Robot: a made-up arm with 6 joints. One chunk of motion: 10 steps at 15 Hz.
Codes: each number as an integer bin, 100 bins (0 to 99) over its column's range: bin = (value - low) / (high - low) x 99, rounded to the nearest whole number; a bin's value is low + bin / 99 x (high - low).
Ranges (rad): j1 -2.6..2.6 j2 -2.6..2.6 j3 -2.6..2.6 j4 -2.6..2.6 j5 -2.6..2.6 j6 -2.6..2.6
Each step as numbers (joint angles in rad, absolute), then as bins.
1 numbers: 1.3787 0.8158 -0.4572 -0.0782 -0.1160 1.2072
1 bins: 76 65 41 48 47 72
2 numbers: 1.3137 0.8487 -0.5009 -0.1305 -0.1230 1.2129
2 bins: 75 66 40 47 47 73
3 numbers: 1.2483 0.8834 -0.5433 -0.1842 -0.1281 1.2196
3 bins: 73 66 39 46 47 73
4 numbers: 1.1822 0.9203 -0.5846 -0.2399 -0.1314 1.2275
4 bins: 72 67 38 45 47 73
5 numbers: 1.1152 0.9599 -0.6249 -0.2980 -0.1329 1.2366
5 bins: 71 68 38 44 47 73
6 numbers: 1.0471 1.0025 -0.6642 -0.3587 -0.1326 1.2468
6 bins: 69 69 37 43 47 73
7 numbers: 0.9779 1.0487 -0.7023 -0.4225 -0.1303 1.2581
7 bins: 68 69 36 41 47 73
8 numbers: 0.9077 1.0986 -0.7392 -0.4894 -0.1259 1.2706
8 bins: 67 70 35 40 47 74
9 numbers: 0.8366 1.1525 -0.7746 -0.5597 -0.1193 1.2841
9 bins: 65 71 35 39 47 74
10 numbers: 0.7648 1.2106 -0.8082 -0.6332 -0.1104 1.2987
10 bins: 64 73 34 37 47 74
